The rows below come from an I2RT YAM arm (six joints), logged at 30 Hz.
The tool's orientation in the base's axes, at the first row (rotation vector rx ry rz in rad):
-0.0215 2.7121 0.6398
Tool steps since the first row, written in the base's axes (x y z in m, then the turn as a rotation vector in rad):
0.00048 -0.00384 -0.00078 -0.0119 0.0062 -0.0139
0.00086 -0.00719 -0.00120 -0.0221 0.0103 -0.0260
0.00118 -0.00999 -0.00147 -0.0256 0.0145 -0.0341
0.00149 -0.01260 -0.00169 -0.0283 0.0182 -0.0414
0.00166 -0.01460 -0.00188 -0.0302 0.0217 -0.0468
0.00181 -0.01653 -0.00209 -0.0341 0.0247 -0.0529
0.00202 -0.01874 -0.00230 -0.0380 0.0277 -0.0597
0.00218 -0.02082 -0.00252 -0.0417 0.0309 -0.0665
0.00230 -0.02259 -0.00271 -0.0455 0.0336 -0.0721
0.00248 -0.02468 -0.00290 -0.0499 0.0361 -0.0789
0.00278 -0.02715 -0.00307 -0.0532 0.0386 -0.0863
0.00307 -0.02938 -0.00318 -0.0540 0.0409 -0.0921
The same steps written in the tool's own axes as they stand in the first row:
-0.00043 -0.00383 -0.00086 0.0163 0.0007 0.0103
-0.00087 -0.00705 -0.00184 0.0303 0.0001 0.0188
-0.00126 -0.00971 -0.00273 0.0366 0.0008 0.0262
-0.00164 -0.01218 -0.00358 0.0419 0.0012 0.0330
-0.00187 -0.01407 -0.00423 0.0457 0.0022 0.0384
-0.00206 -0.01591 -0.00485 0.0517 0.0026 0.0435
-0.00233 -0.01800 -0.00557 0.0578 0.0028 0.0492
-0.00254 -0.01998 -0.00624 0.0638 0.0031 0.0551
-0.00270 -0.02166 -0.00681 0.0695 0.0034 0.0596
-0.00294 -0.02364 -0.00750 0.0761 0.0032 0.0649
-0.00333 -0.02596 -0.00833 0.0819 0.0025 0.0711
-0.00371 -0.02803 -0.00911 0.0848 0.0022 0.0767

